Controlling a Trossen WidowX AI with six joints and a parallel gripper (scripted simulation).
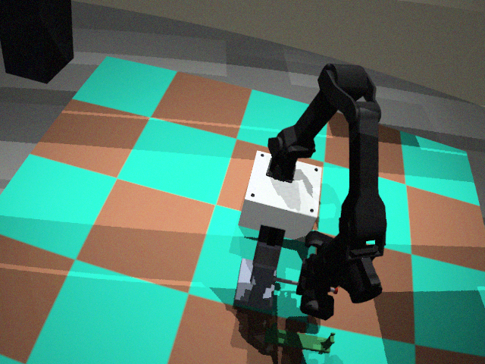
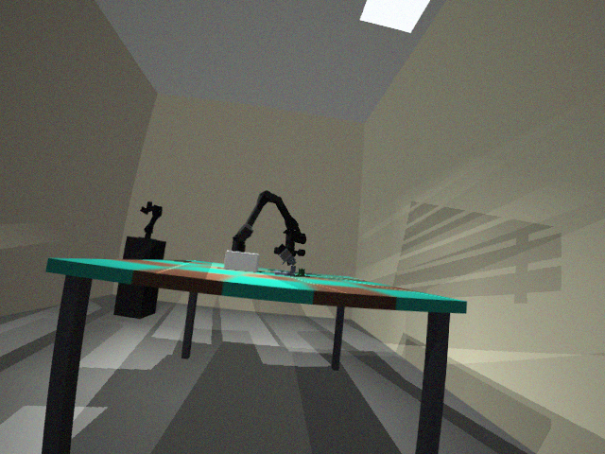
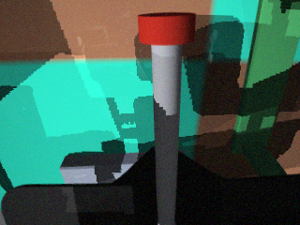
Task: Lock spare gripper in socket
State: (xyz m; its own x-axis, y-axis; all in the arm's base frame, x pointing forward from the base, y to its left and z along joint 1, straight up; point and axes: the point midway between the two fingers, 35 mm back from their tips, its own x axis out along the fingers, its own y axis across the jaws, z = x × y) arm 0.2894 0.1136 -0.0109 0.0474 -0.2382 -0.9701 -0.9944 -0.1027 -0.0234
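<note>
My gripper tip is 80 mm to the left of the grey socket mount. Also, from my gripper tip: green holder (80 mm ahead, 30 mm to the left, 30 mm below); then spare gripper (90 mm to the right, 60 mm above, 30 mm behind).
</note>
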